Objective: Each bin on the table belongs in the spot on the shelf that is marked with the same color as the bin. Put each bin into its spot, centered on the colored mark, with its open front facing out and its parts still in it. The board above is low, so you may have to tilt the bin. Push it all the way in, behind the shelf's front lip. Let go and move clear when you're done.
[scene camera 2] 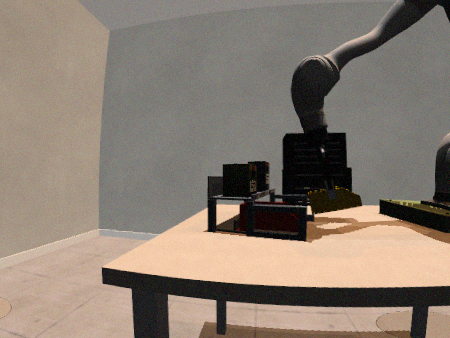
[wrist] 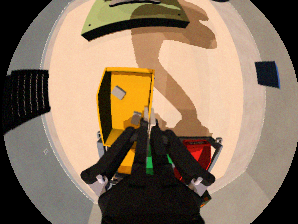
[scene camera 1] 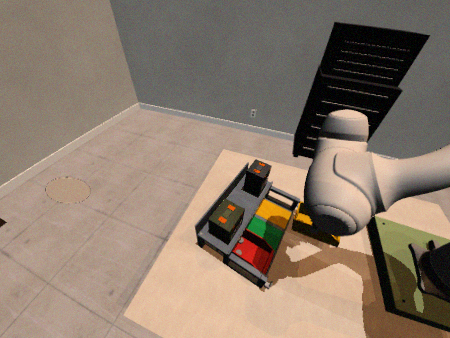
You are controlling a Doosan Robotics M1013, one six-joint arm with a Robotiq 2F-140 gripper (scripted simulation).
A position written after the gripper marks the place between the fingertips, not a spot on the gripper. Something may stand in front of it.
Observation:
In view: the gripper [wrist: 148, 113], a red bin [scene camera 1: 254, 248] and a yellow bin [wrist: 114, 115].

